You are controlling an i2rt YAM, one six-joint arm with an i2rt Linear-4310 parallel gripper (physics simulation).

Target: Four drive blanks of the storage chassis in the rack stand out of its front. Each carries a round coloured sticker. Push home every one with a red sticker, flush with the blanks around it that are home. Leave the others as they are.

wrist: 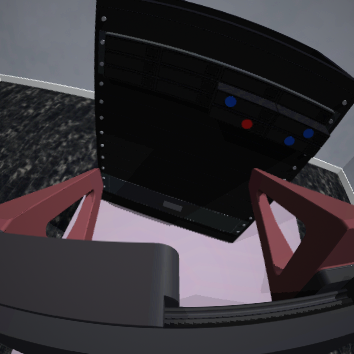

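Observation:
The dark storage chassis (pixel 165 75) runs across the upper part of the black rack in the wrist view. A red sticker (pixel 247 124) sits on a blank right of centre. A blue sticker (pixel 230 101) is above and left of it. Two more blue stickers (pixel 289 141) (pixel 308 133) are on blanks near the chassis's right end. The blanks are dark, so how far each stands out is hard to tell. My gripper (pixel 175 176) is open and empty, below the chassis in the view and apart from it.
The black rack has screw-dotted posts at left and right and a lower panel with a small grey plate (pixel 172 206). A pale pinkish surface (pixel 215 265) lies below it. Dark speckled surfaces (pixel 45 125) with a pale edge strip and grey walls (pixel 45 35) show beyond the rack.

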